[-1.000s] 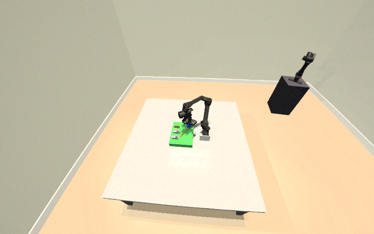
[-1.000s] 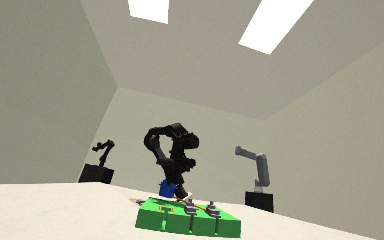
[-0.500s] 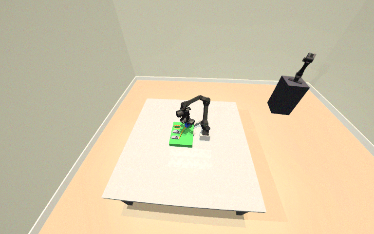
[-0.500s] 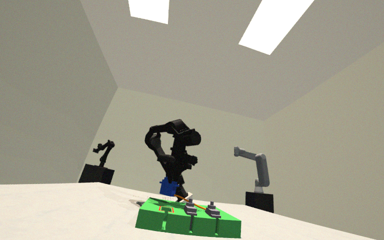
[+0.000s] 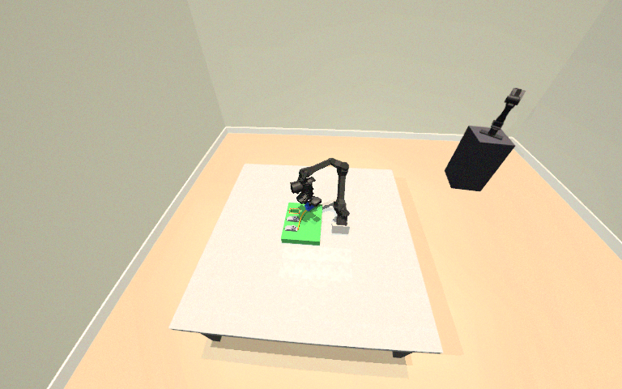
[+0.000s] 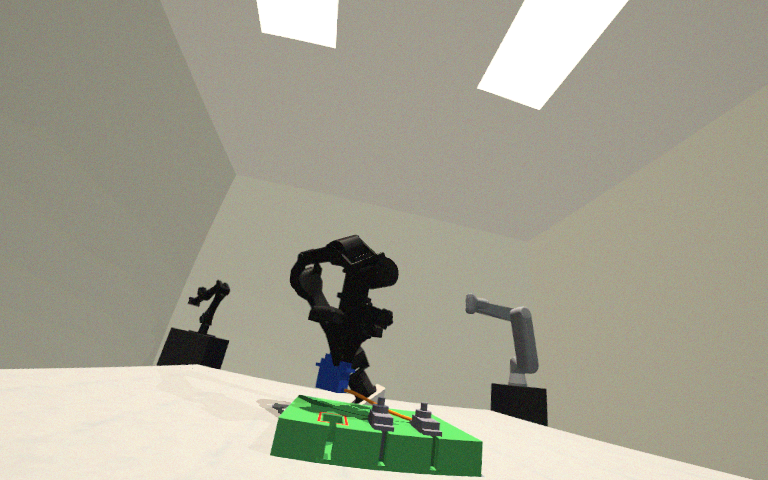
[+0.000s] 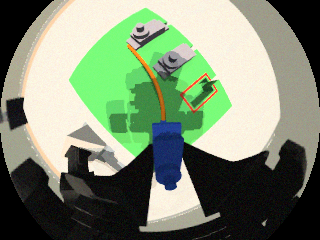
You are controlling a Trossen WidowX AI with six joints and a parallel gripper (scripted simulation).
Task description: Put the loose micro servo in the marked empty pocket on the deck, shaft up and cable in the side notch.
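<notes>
The green deck is 2 cm behind my gripper tip, 7 cm to the left of it and 10 cm below it.
</notes>
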